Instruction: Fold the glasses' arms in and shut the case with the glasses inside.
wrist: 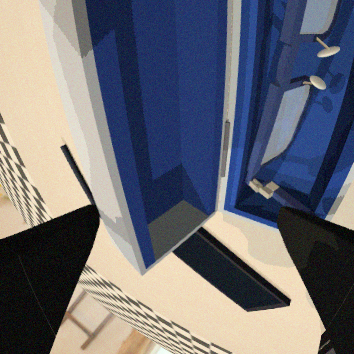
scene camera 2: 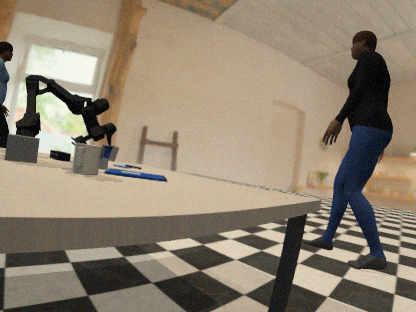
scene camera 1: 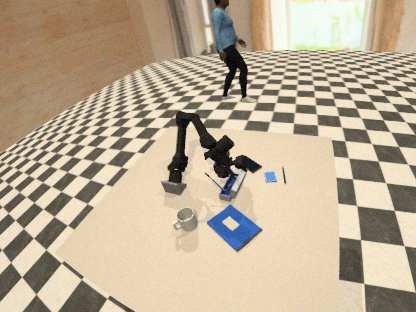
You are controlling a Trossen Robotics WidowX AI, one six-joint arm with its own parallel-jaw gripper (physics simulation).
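Where they show: gripper, fingertip midpoint: [wrist: 190, 215] [scene camera 2: 101, 151]; arm's base, link origin: [scene camera 2: 22, 147] [scene camera 1: 174, 182].
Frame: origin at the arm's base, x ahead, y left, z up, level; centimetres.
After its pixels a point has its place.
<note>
The glasses case [scene camera 1: 232, 187] @(x 34.4, y -2.2, z 5.1 cm) [wrist: 180, 75] @(x 35.6, y 5.5, z -0.2 cm) is open, with a blue lining and a pale grey outside; its lid stands raised on the left in the wrist view. The glasses [wrist: 267, 125] @(x 31.9, y 7.6, z -0.7 cm) lie lenses-in in the other half, with nose pads and one hinge visible. One thin glasses arm [scene camera 1: 214, 180] sticks out of the case to the left in scene camera 1; in the wrist view an arm runs from the hinge behind the right finger. My gripper [scene camera 1: 234, 167] @(x 34.5, y 11.3, z 2.0 cm) [scene camera 2: 93, 141] [wrist: 190, 215] @(x 34.5, y 11.3, z 2.0 cm) is open and empty, close above the case's far end, fingers apart.
A dark flat slab [scene camera 1: 253, 164] @(x 38.2, y 25.7, z -3.8 cm) [wrist: 230, 270] @(x 34.1, y 24.8, z -3.8 cm) lies beyond the case. A small blue pad [scene camera 1: 270, 176] @(x 49.4, y 17.5, z -4.1 cm) and a pen [scene camera 1: 284, 175] @(x 56.9, y 19.3, z -3.9 cm) [wrist: 76, 171] @(x 56.8, y 17.7, z -4.0 cm) lie right. A blue book [scene camera 1: 242, 232] @(x 43.3, y -19.5, z -3.8 cm) [scene camera 2: 136, 174] @(x 36.1, y -21.5, z -3.6 cm) and grey mug [scene camera 1: 187, 220] @(x 20.6, y -23.8, z 3.7 cm) [scene camera 2: 86, 160] @(x 17.0, y -24.8, z -0.5 cm) are nearer. A black box [scene camera 2: 60, 155] @(x 17.4, y 18.1, z -2.3 cm) also stands there.
</note>
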